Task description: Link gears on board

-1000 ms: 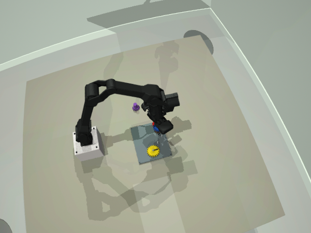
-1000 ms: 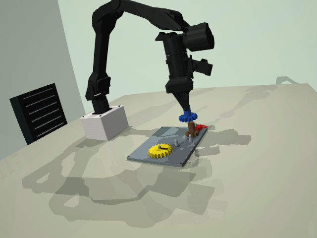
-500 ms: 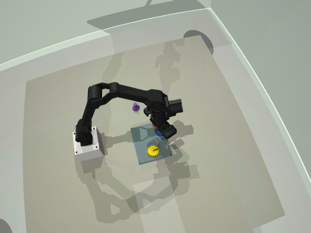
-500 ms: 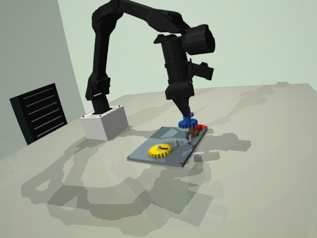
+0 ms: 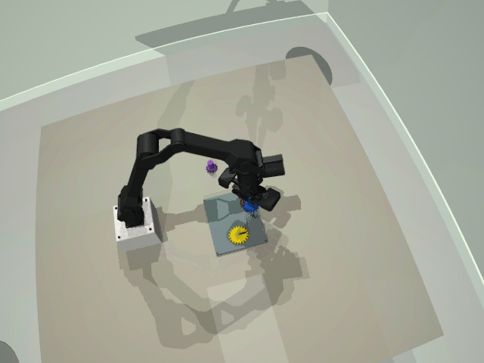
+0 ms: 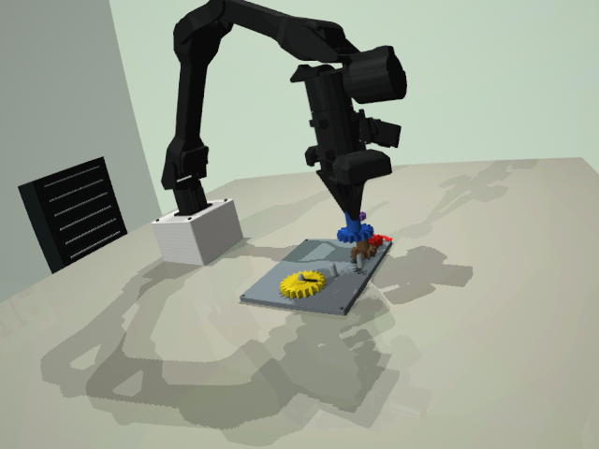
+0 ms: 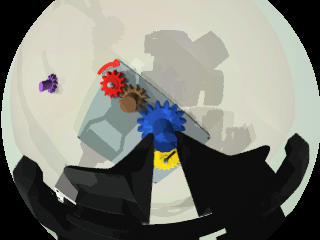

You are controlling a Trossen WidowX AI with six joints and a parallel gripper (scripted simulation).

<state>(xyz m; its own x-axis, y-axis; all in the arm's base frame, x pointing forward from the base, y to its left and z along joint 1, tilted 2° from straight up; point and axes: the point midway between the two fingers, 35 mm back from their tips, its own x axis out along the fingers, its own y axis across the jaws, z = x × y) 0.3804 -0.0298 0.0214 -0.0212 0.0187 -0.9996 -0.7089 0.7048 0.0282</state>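
My gripper tip is now 10 mm above the blue gear. Also, from my gripper tip: brown gear: 10 mm behind, 40 mm to the left, 60 mm below; red gear: 10 mm behind, 80 mm to the left, 70 mm below; yellow gear: 60 mm behind, 70 mm to the right, 70 mm below.
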